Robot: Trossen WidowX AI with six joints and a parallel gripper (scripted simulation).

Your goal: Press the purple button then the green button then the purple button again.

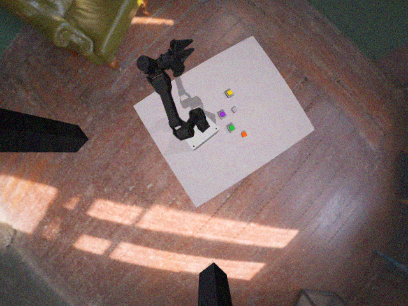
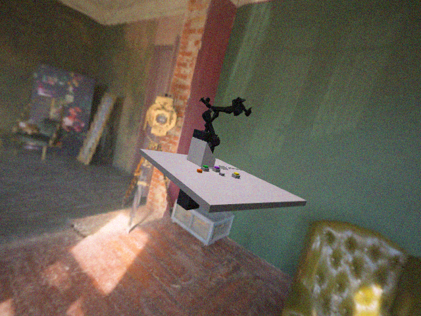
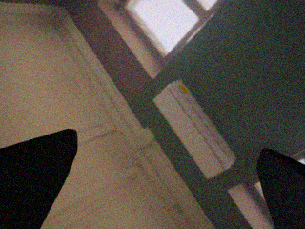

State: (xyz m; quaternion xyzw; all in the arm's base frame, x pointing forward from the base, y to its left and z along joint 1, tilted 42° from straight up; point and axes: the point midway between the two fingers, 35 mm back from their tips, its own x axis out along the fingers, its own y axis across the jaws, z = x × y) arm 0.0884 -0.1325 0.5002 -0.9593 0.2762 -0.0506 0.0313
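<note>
Right now my gripper tip is 30 mm short of the purple button, 230 mm to the left of it and 580 mm above it. The rest, counted from my gripper tip: grey block: 120 mm ahead, 260 mm to the right, 600 mm below; then yellow button: 170 mm ahead, 150 mm to the right, 590 mm below; then green button: 10 mm ahead, 350 mm to the right, 580 mm below.
</note>
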